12 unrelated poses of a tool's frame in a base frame.
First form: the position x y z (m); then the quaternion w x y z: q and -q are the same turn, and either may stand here.
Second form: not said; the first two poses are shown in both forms.
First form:
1: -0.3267 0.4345 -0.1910 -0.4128 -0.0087 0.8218 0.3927
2: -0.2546 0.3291 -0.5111 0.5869 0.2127 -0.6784 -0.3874
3: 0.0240 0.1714 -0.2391 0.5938 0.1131 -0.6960 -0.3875
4: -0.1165 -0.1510 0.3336 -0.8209 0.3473 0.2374 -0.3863
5: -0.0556 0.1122 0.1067 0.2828 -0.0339 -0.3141 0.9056
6: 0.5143 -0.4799 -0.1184 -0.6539 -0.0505 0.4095 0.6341
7: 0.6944 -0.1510 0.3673 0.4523 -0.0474 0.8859 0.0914
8: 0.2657 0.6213 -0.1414 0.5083 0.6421 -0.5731 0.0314
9: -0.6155 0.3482 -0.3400 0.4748 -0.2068 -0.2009 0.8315
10: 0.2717 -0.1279 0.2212 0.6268 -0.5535 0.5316 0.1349
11: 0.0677 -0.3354 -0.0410 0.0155 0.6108 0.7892 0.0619
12: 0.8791 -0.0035 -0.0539 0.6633 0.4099 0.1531 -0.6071
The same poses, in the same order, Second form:
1: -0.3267 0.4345 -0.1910 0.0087 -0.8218 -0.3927 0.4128
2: -0.2546 0.3291 -0.5111 0.2127 -0.6784 -0.3874 0.5869
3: 0.0240 0.1714 -0.2391 0.1131 -0.6960 -0.3875 0.5938
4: -0.1165 -0.1510 0.3336 -0.3473 -0.2374 0.3863 0.8209
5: -0.0556 0.1122 0.1067 -0.0339 -0.3141 0.9056 0.2828
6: 0.5143 -0.4799 -0.1184 0.0505 -0.4095 -0.6341 0.6539
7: 0.6944 -0.1510 0.3673 -0.0474 0.8859 0.0914 0.4523
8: 0.2657 0.6213 -0.1414 0.6421 -0.5731 0.0314 0.5083
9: -0.6155 0.3482 -0.3400 -0.2068 -0.2009 0.8315 0.4748
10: 0.2717 -0.1279 0.2212 -0.5535 0.5316 0.1349 0.6268
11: 0.0677 -0.3354 -0.0410 0.6108 0.7892 0.0619 0.0155
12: 0.8791 -0.0035 -0.0539 0.4099 0.1531 -0.6071 0.6633
